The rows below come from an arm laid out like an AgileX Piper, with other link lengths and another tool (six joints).
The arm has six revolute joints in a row. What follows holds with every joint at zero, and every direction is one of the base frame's. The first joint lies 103.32 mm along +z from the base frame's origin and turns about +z. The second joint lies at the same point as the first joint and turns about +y. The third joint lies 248.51 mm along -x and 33.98 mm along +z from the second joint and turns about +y. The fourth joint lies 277.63 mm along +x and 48.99 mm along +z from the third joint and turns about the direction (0.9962, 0, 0.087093). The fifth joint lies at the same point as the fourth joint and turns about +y. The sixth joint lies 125.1 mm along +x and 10.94 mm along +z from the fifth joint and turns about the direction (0.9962, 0, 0.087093). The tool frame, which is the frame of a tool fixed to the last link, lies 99.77 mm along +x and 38 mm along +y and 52.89 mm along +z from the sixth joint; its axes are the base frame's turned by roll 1.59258, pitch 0.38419 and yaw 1.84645 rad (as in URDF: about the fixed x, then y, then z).
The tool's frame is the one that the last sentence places.
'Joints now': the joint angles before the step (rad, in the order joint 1, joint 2, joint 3, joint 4, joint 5, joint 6). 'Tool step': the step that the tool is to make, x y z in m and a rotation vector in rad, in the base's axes. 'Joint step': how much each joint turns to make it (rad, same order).
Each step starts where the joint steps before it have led.
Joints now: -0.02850, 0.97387, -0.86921, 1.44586, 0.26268, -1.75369
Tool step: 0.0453, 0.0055, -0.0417, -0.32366, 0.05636, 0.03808
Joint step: -0.00017, 0.20851, -0.15964, -0.29832, 0.02321, -0.02921
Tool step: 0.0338, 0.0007, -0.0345, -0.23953, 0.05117, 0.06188
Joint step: 0.00021, 0.17344, -0.15605, -0.24642, 0.05102, 0.00161
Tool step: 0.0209, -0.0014, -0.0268, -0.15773, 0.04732, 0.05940
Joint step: 0.00004, 0.12401, -0.12137, -0.15921, 0.06072, -0.00463
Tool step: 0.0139, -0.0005, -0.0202, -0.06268, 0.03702, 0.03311
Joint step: 0.00003, 0.08469, -0.06841, -0.04873, 0.03197, -0.01945
